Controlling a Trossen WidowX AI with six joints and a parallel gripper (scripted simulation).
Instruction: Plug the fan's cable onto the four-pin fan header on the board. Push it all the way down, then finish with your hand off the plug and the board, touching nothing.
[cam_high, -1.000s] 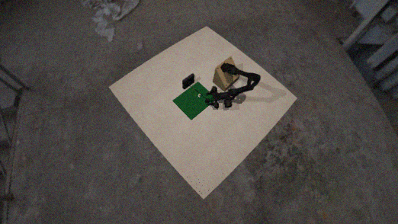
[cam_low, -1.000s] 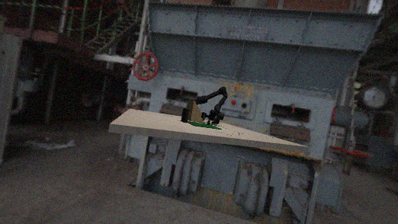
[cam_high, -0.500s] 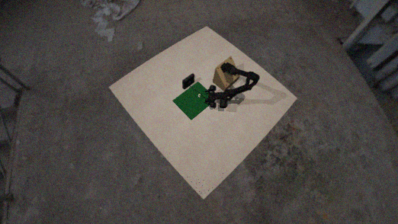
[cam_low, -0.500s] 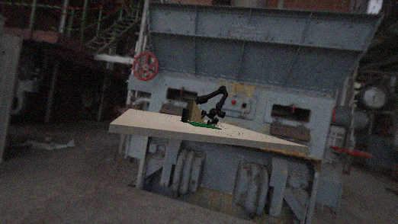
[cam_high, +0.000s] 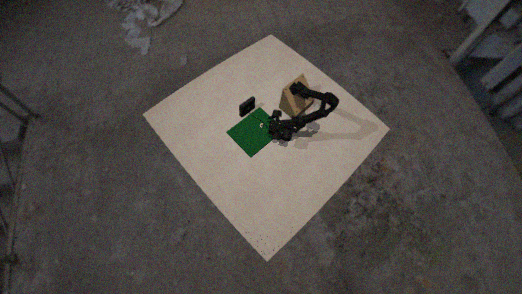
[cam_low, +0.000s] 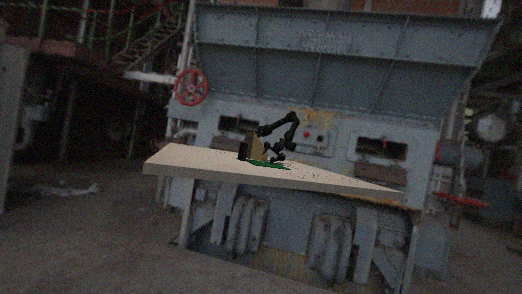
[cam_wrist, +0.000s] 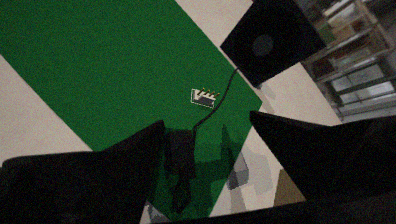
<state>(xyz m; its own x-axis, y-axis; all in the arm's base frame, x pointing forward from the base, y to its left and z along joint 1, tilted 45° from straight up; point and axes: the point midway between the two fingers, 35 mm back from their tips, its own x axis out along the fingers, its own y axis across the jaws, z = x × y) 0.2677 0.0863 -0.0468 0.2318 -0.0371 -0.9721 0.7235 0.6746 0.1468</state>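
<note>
Right now my gripper tip is 4 cm to the right of the black plug, 1 cm short of it and 1 cm above it. Round my gripper tip: black fan (18 cm to the right, 2 cm above, 1 cm behind); green board (7 cm ahead, 5 cm to the right, 5 cm below).
</note>
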